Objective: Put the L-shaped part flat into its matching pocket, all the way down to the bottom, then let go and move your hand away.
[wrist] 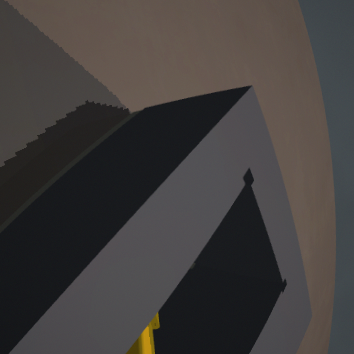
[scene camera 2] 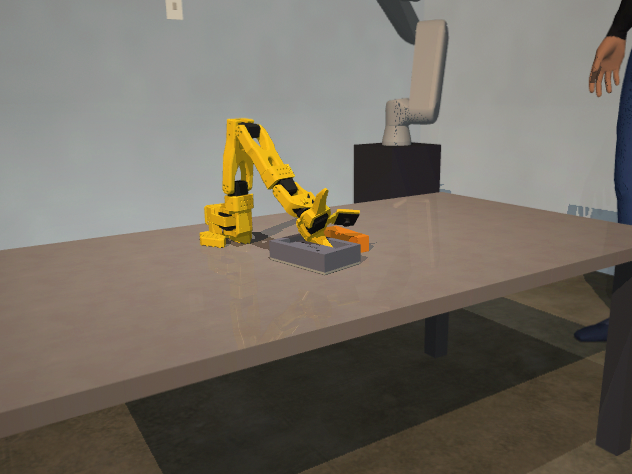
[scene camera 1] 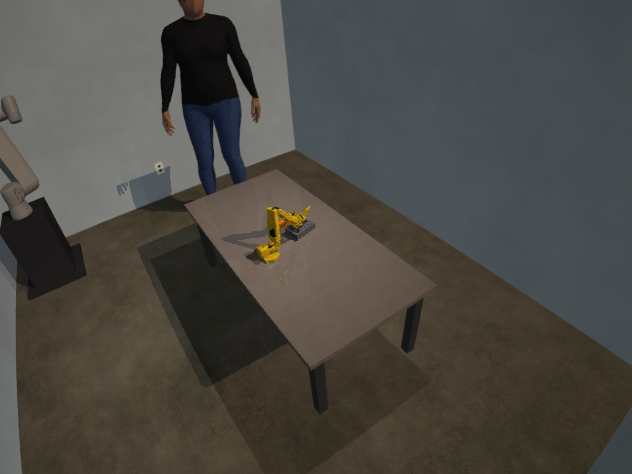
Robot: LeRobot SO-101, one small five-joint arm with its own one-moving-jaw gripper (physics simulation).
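The orange L-shaped part (scene camera 1: 283, 223) (scene camera 2: 357, 238) is outside the grey block, close behind its far side in scene view 2. The block hides part of it, and it does not show in the wrist view. The grey block (scene camera 1: 301, 233) (scene camera 2: 296, 256) (wrist: 150, 225) stands on the table; its dark pocket (wrist: 225, 265) shows in the wrist view. My gripper (scene camera 1: 305, 216) (scene camera 2: 328, 218) is fully open and empty, tilted over the block. The fixed jaw's tip is low at the pocket area, and the moving jaw points up. Part of one yellow jaw shows at the wrist view's bottom edge; exact contact cannot be told.
The table (scene camera 1: 347, 290) (scene camera 2: 153, 316) carries my yellow arm, whose base (scene camera 1: 268, 253) (scene camera 2: 227, 224) stands beside the block. A grey robot arm (scene camera 1: 17, 163) (scene camera 2: 428, 71) on a black pedestal (scene camera 1: 38, 244) (scene camera 2: 395, 173) and a person (scene camera 1: 204, 66) stand beyond the table.
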